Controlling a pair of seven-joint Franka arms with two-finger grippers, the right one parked.
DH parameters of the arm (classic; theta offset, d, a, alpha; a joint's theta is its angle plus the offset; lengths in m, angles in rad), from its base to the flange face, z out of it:
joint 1: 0 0.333 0 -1.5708
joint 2: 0 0 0 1.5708
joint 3: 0 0.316 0.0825 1.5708
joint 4: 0 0 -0.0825 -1.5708
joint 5: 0 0.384 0 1.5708
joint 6: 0 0 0.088 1.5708
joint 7: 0 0.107 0 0
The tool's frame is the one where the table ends.
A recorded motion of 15 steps. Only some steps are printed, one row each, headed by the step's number.
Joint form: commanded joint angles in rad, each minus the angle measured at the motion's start. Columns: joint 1, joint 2, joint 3, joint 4, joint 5, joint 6, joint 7.
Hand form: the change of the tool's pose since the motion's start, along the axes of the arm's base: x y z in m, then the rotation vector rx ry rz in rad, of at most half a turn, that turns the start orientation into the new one. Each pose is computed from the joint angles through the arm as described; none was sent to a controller.
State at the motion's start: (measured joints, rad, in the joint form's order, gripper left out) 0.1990 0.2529 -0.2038 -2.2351 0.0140 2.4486 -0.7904
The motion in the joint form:
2: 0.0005 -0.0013 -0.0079 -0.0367 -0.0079 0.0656 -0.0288
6: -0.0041 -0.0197 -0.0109 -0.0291 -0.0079 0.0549 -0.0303
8: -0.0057 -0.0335 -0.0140 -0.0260 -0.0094 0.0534 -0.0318
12: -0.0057 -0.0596 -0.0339 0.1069 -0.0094 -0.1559 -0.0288
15: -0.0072 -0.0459 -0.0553 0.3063 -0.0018 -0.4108 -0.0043
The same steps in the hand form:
2: -0.0062 -0.0045 -0.0075 -0.0064 -0.0289 0.0290
6: -0.0032 -0.0082 0.0043 -0.0038 -0.0439 0.0228
8: -0.0014 -0.0105 0.0127 -0.0030 -0.0591 0.0209
12: 0.0212 -0.0201 0.0631 0.0008 -0.0093 -0.0045
15: 0.0480 -0.0305 0.1221 0.0023 0.0572 -0.0570

